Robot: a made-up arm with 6 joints.
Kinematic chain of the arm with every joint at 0, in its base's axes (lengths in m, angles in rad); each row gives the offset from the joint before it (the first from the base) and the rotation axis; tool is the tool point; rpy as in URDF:
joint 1: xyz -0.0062 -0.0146 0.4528 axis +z
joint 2: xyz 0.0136 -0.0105 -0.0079 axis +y
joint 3: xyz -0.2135 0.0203 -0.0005 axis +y
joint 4: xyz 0.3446 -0.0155 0.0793 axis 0.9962 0 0.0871
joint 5: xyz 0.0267 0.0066 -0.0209 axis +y
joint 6: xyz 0.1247 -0.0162 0.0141 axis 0.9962 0 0.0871
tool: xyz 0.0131 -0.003 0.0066 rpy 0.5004 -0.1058 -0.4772
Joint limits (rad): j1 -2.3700..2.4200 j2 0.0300..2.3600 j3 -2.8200..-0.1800 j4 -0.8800..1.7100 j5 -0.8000..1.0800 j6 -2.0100..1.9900
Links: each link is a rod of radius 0.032 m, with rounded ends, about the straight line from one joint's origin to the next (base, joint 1, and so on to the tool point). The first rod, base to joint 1, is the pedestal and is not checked.
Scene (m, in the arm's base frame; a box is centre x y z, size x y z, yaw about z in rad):
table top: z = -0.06
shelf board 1: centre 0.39 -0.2 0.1 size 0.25 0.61 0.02 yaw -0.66
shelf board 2: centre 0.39 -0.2 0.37 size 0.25 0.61 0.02 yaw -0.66
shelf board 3: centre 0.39 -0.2 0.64 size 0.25 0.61 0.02 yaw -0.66
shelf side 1: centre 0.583 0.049 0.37 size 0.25 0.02 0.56 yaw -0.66
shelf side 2: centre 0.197 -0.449 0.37 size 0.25 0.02 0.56 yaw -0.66
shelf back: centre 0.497 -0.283 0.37 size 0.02 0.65 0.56 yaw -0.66
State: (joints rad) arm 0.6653 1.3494 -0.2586 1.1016 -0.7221 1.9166
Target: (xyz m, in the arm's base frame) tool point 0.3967 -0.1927 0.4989
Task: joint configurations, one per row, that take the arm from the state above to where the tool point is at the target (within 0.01 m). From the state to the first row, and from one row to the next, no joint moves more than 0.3 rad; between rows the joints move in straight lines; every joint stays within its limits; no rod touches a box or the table.
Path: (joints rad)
1: 0.9555 1.3634 -0.5014 1.2248 -0.5902 1.9533
2: 1.2457 1.3775 -0.7442 1.3480 -0.4582 1.9900
3: 0.9482 1.3847 -0.7634 1.2887 -0.5229 1.9751
4: 0.6508 1.3919 -0.7825 1.2294 -0.5875 1.9602
5: 0.3533 1.3991 -0.8016 1.1701 -0.6521 1.9453
6: 0.0559 1.4063 -0.8208 1.1108 -0.7167 1.9304
7: -0.2416 1.4136 -0.8399 1.0515 -0.7814 1.9155

